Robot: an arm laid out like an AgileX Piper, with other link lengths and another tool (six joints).
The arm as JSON. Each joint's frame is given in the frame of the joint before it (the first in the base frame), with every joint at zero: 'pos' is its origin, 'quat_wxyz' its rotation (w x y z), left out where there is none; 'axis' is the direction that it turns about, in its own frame. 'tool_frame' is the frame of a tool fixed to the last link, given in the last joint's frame.
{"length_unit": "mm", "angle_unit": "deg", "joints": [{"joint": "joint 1", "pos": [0.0, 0.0, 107.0], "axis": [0.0, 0.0, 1.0]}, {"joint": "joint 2", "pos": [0.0, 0.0, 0.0], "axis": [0.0, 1.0, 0.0]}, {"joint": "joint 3", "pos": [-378.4, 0.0, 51.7], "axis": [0.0, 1.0, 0.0]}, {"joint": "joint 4", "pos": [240.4, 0.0, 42.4], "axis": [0.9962, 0.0, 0.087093]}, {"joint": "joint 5", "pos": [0.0, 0.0, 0.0], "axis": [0.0, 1.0, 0.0]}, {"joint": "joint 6", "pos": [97.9, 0.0, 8.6], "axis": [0.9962, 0.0, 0.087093]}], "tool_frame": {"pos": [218.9, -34.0, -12.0], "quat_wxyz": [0.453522, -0.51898, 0.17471, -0.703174]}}
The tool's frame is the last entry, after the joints.
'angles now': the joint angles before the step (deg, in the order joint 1, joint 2, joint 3, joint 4, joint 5, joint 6). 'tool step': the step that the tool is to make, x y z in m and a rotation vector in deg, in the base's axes. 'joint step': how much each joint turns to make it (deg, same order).
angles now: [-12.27 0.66 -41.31 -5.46 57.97 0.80]
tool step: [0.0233 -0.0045 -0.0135 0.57 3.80 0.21]
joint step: [0.02 4.51 3.55 -0.13 -4.23 0.12]
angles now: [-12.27 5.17 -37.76 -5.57 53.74 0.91]
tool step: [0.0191 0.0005 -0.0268 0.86 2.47 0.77]
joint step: [0.00 1.84 5.78 0.69 -5.05 -0.01]
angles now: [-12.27 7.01 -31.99 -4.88 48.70 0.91]
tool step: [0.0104 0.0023 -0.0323 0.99 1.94 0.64]
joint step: [0.00 0.12 6.00 0.78 -4.02 0.00]
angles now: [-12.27 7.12 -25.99 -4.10 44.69 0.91]
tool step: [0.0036 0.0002 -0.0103 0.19 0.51 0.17]
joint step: [0.02 0.13 2.10 0.11 -1.69 0.02]
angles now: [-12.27 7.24 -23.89 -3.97 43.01 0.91]
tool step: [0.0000 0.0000 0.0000 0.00 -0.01 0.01]
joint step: [0.02 -0.01 0.00 -0.01 0.00 0.02]
